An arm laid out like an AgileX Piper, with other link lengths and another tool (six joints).
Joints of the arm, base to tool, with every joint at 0 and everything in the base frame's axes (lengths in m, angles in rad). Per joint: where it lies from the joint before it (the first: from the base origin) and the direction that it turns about. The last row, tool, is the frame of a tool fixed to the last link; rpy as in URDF.
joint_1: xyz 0.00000 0.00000 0.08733 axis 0 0 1
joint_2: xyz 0.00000 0.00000 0.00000 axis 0 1 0
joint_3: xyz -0.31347 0.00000 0.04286 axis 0 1 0
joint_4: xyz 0.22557 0.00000 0.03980 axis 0.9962 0 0.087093
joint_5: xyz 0.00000 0.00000 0.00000 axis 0 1 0
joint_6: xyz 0.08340 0.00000 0.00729 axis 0.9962 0 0.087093
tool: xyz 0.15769 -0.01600 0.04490 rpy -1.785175 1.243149 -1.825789
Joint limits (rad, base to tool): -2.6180..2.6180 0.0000..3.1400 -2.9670..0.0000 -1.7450..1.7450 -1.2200..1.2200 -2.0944..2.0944
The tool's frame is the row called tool.
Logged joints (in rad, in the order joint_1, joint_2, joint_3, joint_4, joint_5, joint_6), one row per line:
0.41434, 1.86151, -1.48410, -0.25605, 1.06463, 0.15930
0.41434, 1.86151, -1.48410, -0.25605, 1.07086, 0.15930
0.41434, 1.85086, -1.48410, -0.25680, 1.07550, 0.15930
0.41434, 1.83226, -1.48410, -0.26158, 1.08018, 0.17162
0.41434, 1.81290, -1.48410, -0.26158, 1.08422, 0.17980
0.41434, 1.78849, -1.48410, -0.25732, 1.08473, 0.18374
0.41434, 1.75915, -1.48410, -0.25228, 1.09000, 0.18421
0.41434, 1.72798, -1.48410, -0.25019, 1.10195, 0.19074
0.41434, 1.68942, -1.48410, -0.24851, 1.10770, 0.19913
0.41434, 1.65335, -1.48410, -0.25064, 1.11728, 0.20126
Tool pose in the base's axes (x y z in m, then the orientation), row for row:
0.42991, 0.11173, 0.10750, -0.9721, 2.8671, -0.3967
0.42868, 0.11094, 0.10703, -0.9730, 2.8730, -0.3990
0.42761, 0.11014, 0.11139, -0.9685, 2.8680, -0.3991
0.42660, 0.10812, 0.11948, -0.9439, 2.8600, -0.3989
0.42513, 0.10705, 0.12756, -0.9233, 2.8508, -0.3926
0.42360, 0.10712, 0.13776, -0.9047, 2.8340, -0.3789
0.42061, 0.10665, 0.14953, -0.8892, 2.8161, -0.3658
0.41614, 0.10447, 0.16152, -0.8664, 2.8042, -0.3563
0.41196, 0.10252, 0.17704, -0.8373, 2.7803, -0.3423
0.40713, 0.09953, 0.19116, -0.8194, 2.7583, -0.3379
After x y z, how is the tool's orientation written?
As a rotation vector, in radians.
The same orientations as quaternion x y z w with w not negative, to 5 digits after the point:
-0.31807, 0.93810, -0.12980, 0.04413
-0.31777, 0.93827, -0.13031, 0.04107
-0.31689, 0.93839, -0.13058, 0.04413
-0.31028, 0.94014, -0.13113, 0.05175
-0.30496, 0.94161, -0.12967, 0.05966
-0.30091, 0.94260, -0.12602, 0.07127
-0.29779, 0.94311, -0.12251, 0.08284
-0.29179, 0.94442, -0.12000, 0.09239
-0.28468, 0.94530, -0.11638, 0.10871
-0.28072, 0.94496, -0.11576, 0.12189

